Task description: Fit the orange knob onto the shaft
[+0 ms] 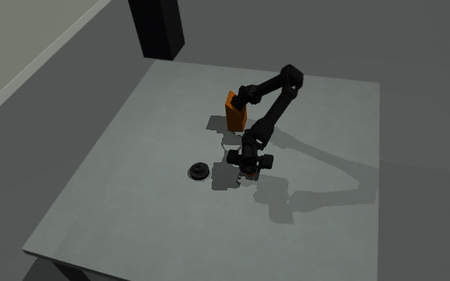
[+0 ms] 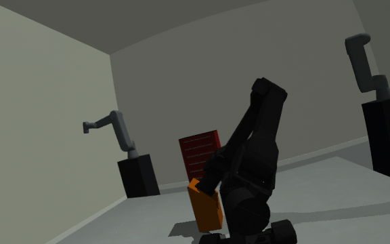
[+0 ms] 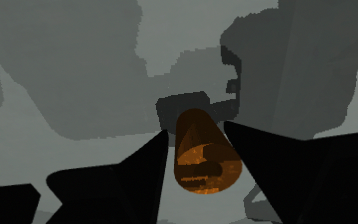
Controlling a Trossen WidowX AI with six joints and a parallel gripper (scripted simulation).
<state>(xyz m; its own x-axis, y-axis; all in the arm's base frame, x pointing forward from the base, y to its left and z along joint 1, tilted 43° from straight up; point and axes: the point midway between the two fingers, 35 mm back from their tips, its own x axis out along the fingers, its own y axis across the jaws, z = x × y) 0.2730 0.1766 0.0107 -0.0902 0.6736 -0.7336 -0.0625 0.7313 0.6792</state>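
Now: the pedestal 50 mm ahead of my gripper tip, 210 mm to the right of it and 20 mm above it. From my gripper tip the other things lie so: orange knob (20 mm above).
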